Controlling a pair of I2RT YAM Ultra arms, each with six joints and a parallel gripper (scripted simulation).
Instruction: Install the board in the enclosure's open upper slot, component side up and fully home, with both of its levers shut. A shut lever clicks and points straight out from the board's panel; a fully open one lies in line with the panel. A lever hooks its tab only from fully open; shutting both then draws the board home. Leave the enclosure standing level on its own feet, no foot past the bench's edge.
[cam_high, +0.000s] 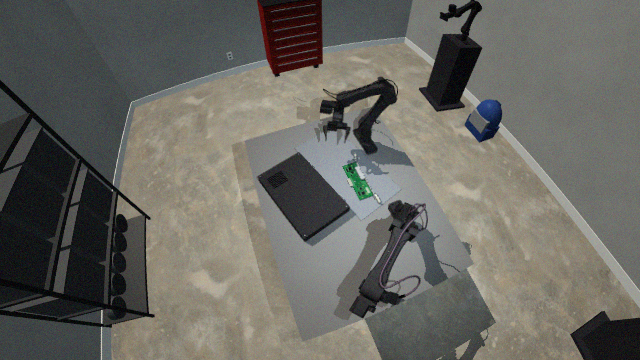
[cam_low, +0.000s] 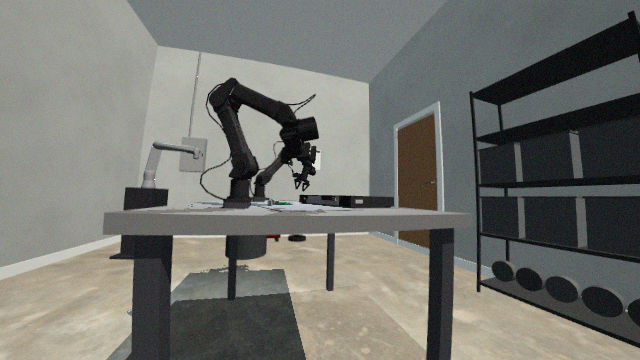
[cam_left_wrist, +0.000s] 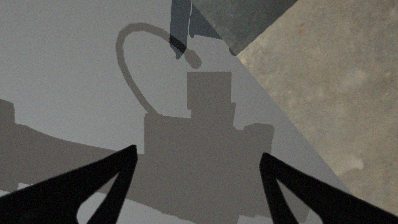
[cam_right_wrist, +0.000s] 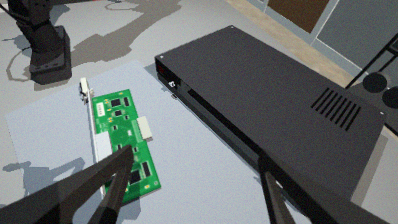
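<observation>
The pale mat is 50 mm behind my right hand, 50 mm to the left of it and 190 mm below it. The rest, counted from my right hand: black enclosure 200 mm ahead, 160 mm to the left, 150 mm below.
</observation>
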